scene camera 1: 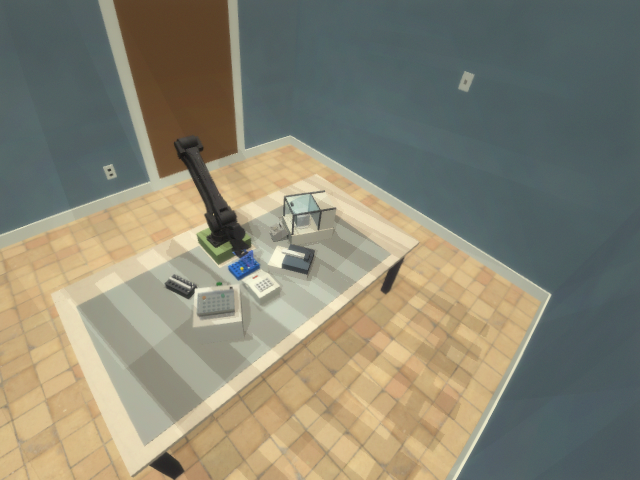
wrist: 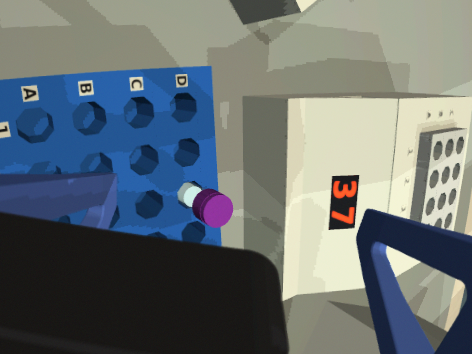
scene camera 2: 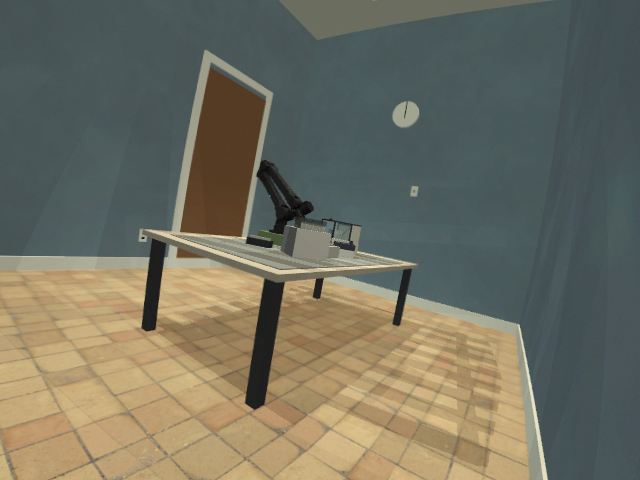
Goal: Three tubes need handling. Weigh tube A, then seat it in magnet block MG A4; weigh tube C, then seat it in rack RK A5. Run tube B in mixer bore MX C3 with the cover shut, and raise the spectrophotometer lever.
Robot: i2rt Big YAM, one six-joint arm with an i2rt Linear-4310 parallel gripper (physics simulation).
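Places are measured from the arm's base along level axes (x ahead, y left, z up), in millimetres.
Pixels of known places: gripper, fingertip midpoint: (scene camera 1: 249,264) (wrist: 241,207); arm's base at its link origin: (scene camera 1: 220,238) (scene camera 2: 279,233).
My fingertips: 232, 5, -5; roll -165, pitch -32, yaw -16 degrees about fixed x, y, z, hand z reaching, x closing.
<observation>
Ahead of a thing's pixels: the offset from my fingertips to its top centre, as dx, dy, dz. "spot": to the spot under its first point.
My gripper (wrist: 241,207) is open and empty over the blue rack {-35, -10, -31} (wrist: 206,130) (scene camera 1: 236,271), close to the arm's base. In the wrist view a tube with a purple cap {-6, -2, -7} (wrist: 213,208) stands in the rack's hole D3, between the fingertips' lines of reach and nearer the left finger. A yellow cap {-8, -40, -7} (scene camera 1: 241,268) shows on the rack in scene camera 1. Which tubes are A, B and C cannot be told. The glass-sided balance {spot: +79, +445, -26} (scene camera 1: 323,235) stands at the back right. Labels for MG, RK and MX are not readable; the spectrophotometer lever cannot be made out.
A cream instrument {+116, -27, +9} (wrist: 320,135) (scene camera 1: 262,292) reading 37 stands beside the rack. A dark-and-white device {+101, +183, +41} (scene camera 1: 300,264) stands right of it. A tall grey box {+104, -238, +129} (scene camera 1: 217,329) (scene camera 2: 312,244) with a holed block stands left, beside a black strip block {-126, -297, -13} (scene camera 1: 178,289). A small grey unit {spot: -77, +251, +2} (scene camera 1: 278,232) adjoins the balance.
</observation>
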